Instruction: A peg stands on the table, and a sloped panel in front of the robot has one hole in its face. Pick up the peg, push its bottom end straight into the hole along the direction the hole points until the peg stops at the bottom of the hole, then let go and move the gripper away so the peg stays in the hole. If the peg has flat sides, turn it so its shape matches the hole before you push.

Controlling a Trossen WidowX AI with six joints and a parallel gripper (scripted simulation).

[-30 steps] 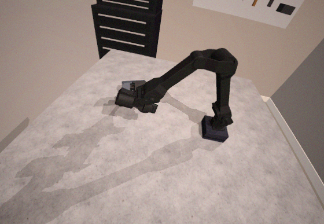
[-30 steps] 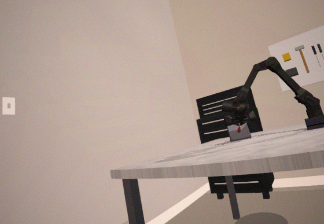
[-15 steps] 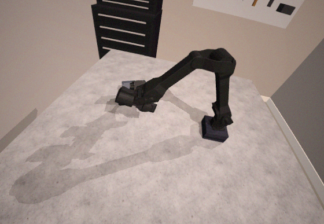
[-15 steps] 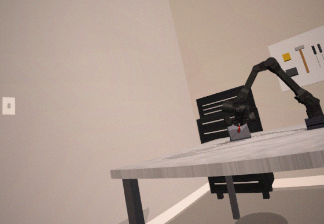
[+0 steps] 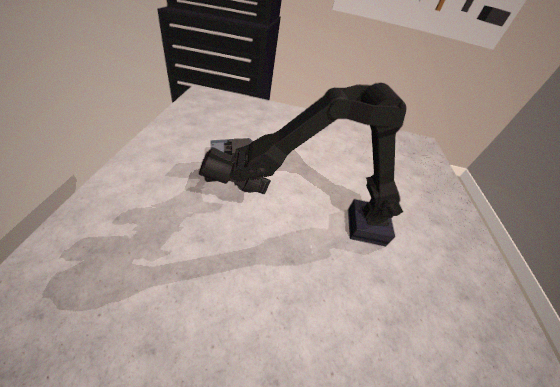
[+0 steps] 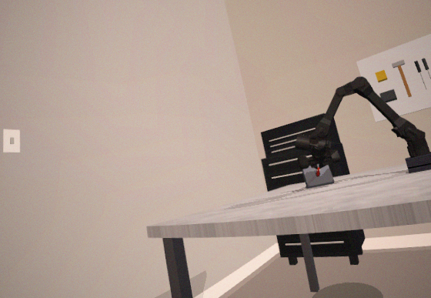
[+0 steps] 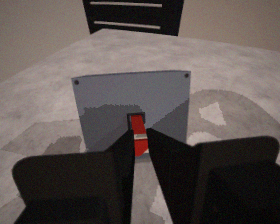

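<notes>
The grey sloped panel lies 60 mm to the right of my gripper tip, 40 mm below it and 20 mm ahead of it. The rest, counted from my gripper tip: red peg 10 mm to the right, 10 mm below.
</notes>
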